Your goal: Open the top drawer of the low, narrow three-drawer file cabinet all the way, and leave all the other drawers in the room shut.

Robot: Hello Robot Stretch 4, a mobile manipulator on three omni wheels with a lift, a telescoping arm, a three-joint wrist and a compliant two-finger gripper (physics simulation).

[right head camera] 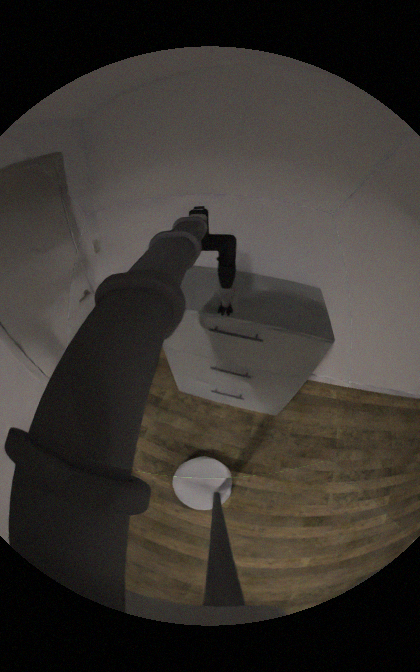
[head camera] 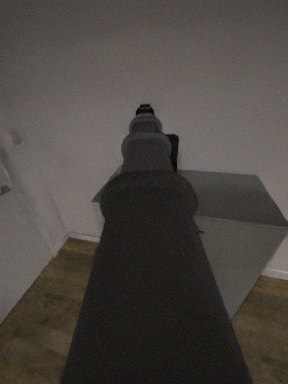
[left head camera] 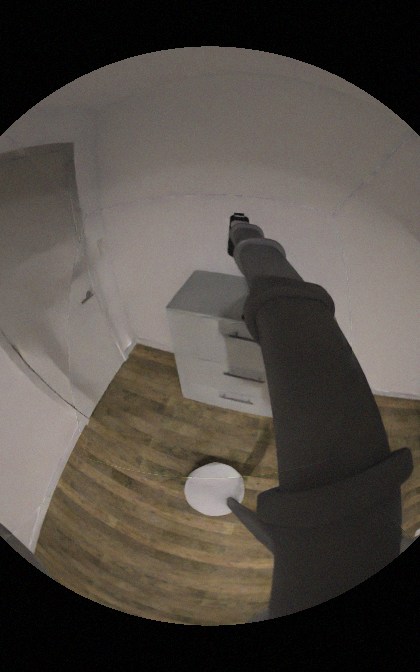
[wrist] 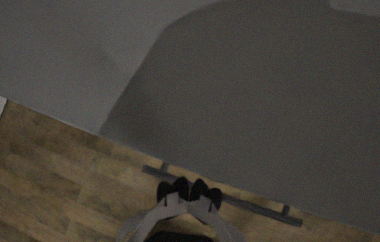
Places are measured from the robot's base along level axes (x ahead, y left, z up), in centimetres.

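Where they show: gripper, fingertip midpoint: (wrist: 189, 191).
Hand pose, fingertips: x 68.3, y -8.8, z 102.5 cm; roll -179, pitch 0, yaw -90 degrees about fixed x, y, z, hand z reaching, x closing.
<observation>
After its pixels a point has its place.
The low grey-white file cabinet (head camera: 240, 250) {y -45.1, x 61.3, z 81.2 cm} (left head camera: 195, 340) (right head camera: 295, 360) (wrist: 260, 100) {y -16.0, x 79.4, z 100.1 cm} stands against the wall. Its three drawers look shut, though the arm hides part of the front in the head and left head views. The top drawer's dark bar handle (left head camera: 241, 337) (right head camera: 237, 334) (wrist: 255, 207) {y -18.5, x 65.0, z 93.3 cm} runs along the upper front. My gripper (right head camera: 225, 311) (wrist: 189, 191) {y -8.8, x 68.3, z 102.5 cm} points down, its fingertips together with nothing seen held. In the wrist view the tips overlap the handle bar, left of its middle. They appear above it; contact cannot be told. The left head view does not show the fingertips.
My telescoping arm (head camera: 155, 280) {y -0.2, x 13.8, z 145.1 cm} (left head camera: 320, 380) (right head camera: 105, 360) reaches across to the cabinet. A door with a lever handle (left head camera: 87, 297) (right head camera: 85, 295) is at the left. A round white object (left head camera: 212, 487) (right head camera: 195, 482) is on the wooden floor in front of the cabinet.
</observation>
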